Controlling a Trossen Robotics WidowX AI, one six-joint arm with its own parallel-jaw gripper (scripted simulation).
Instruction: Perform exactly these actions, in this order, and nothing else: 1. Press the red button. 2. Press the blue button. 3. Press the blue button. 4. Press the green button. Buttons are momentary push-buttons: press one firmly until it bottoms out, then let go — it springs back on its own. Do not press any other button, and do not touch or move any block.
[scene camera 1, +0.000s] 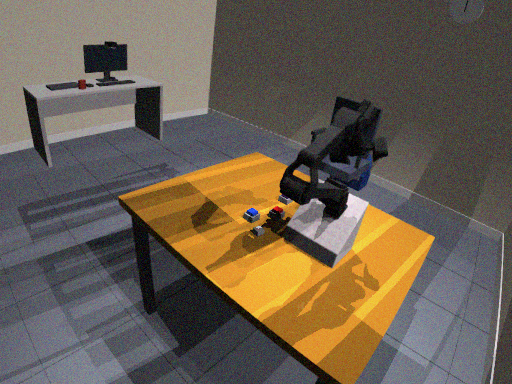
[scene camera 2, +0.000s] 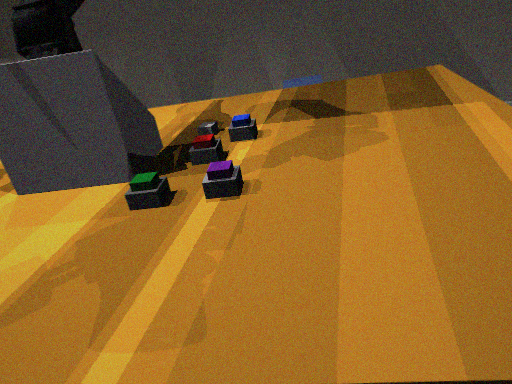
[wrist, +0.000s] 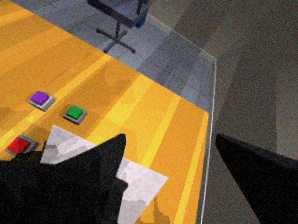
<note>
The gripper (scene camera 1: 361, 162) is open, holding nothing.
The gripper shows as well in the wrist view (wrist: 170, 138).
</note>
